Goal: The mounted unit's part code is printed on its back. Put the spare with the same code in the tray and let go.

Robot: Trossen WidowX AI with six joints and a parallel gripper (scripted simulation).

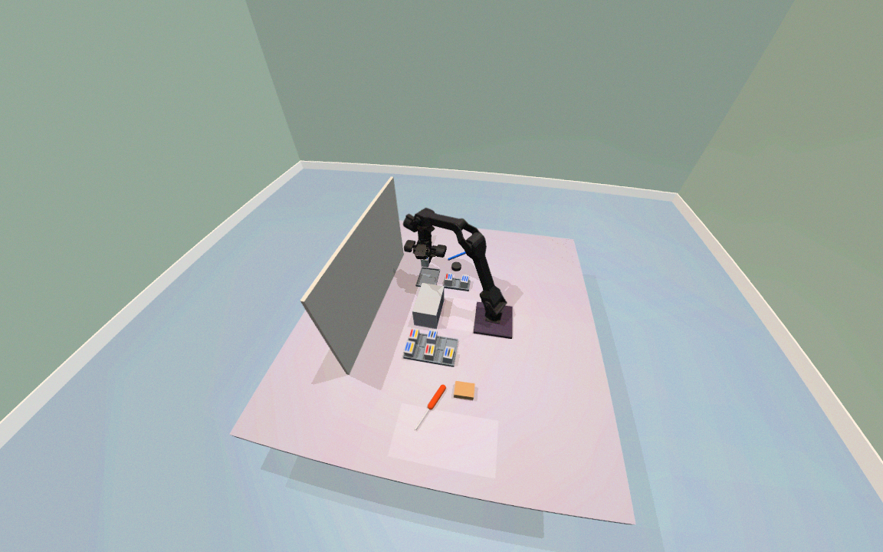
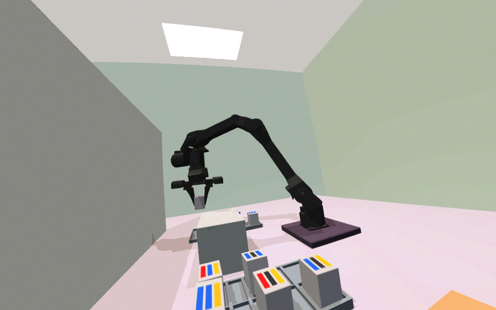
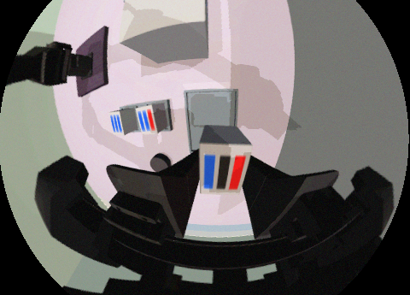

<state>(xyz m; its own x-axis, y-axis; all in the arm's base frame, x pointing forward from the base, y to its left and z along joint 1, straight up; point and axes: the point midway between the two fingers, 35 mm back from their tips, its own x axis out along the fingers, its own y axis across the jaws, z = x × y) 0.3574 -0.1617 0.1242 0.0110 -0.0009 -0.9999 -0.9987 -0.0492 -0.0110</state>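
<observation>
Right now the grey tray is 10 mm behind my gripper tip, 10 mm to the left of it and 100 mm below it. From my gripper tip the other things lie so: blue pen 120 mm behind, 200 mm to the right, 100 mm below; mounted unit 80 mm behind, 210 mm to the left, 50 mm below; black puck 130 mm behind, 100 mm to the right, 100 mm below.
</observation>
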